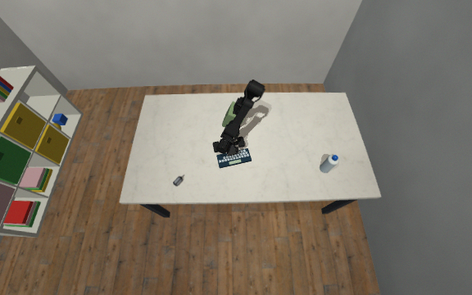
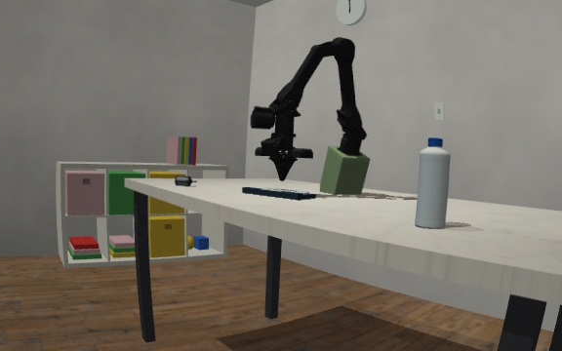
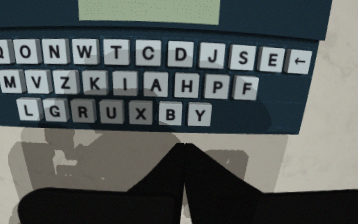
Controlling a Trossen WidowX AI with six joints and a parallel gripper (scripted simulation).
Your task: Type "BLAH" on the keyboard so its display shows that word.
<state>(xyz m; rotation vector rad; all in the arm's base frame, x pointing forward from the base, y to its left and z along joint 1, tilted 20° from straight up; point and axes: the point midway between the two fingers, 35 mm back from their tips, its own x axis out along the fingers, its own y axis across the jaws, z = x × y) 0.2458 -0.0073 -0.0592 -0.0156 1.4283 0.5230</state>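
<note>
Right now my hand is 7 cm short of the left-arrow key, 5 cm to the left of it and 6 cm above it. Also, from my hand: dark grey object (22 cm ahead, 28 cm to the right, 6 cm below); then white bottle (3 cm ahead, 62 cm to the left).
</note>
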